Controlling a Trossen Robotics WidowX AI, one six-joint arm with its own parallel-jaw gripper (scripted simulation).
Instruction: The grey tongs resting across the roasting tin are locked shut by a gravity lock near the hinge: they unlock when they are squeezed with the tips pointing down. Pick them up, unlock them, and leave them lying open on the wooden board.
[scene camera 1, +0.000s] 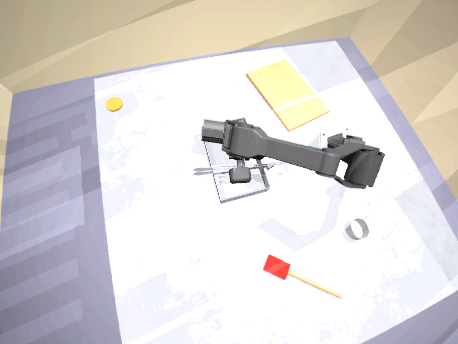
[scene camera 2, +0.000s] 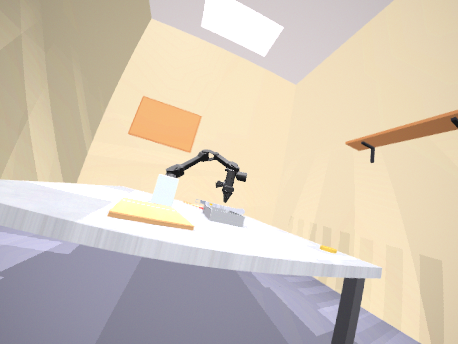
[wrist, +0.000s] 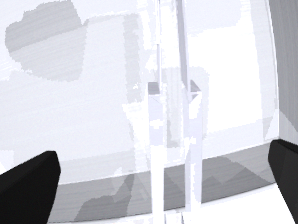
The gripper (wrist: 166, 157) is open, with nothing in its grasp. Also in view: a wooden board (scene camera 1: 294, 103) and a grey roasting tin (scene camera 1: 227, 192).
The wooden board also shows in scene camera 2 (scene camera 2: 139, 211). The grey roasting tin shows as well in the wrist view (wrist: 81, 81).
